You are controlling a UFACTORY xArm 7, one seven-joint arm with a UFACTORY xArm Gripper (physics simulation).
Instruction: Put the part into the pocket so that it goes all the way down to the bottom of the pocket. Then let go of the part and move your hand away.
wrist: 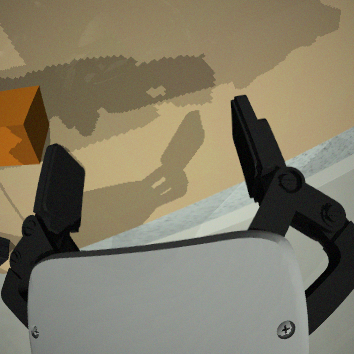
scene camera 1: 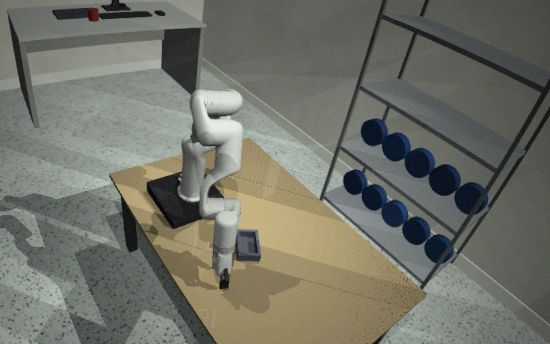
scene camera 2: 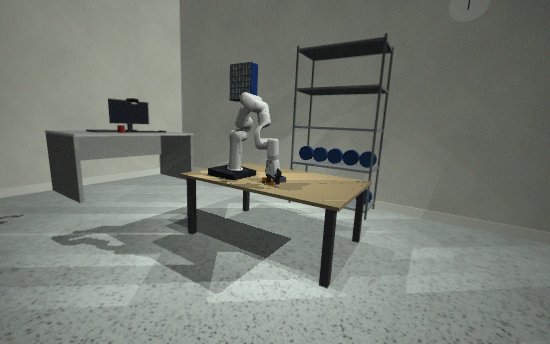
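Where they show: gripper, between the fingertips: [wrist: 144, 135] [scene camera 1: 220, 277] [scene camera 2: 273, 183]; arm's base, origin of its link: [scene camera 1: 191, 191] [scene camera 2: 234, 169].
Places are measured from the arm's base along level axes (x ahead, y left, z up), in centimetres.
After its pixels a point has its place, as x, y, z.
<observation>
The orange part [scene camera 2: 265, 179] {31.2, -9.3, -2.9} [wrist: 19, 127] {39.3, -13.8, -1.7} lies on the table. In the wrist view its end shows at the left edge, outside and beyond the left finger; the rest is cut off. The arm hides it in scene camera 1. The grey-blue block with the pocket [scene camera 1: 249, 258] {41.4, -4.6, -3.0} [scene camera 2: 283, 179] {42.7, -3.1, -2.6} sits on the table, to the right of the gripper in scene camera 1; no orange shows in its pocket. My gripper [scene camera 1: 224, 286] {41.5, -19.7, -2.3} [scene camera 2: 273, 180] {41.5, -19.7, -2.3} [wrist: 144, 135] {41.5, -19.7, -2.3} is open and empty, low over the table, with bare table between its fingers in the wrist view.
The wooden table [scene camera 1: 320, 245] {55.2, 25.3, -4.7} [scene camera 2: 320, 189] {71.3, -9.4, -4.7} carries the black base plate [scene camera 1: 175, 217] {8.0, -14.8, -0.9} [scene camera 2: 220, 174] {-3.3, -14.9, -2.3} of the arm. The table's edge runs close to the gripper in the wrist view. A metal shelf rack [scene camera 1: 343, 135] [scene camera 2: 295, 100] with blue discs stands beyond the table.
</observation>
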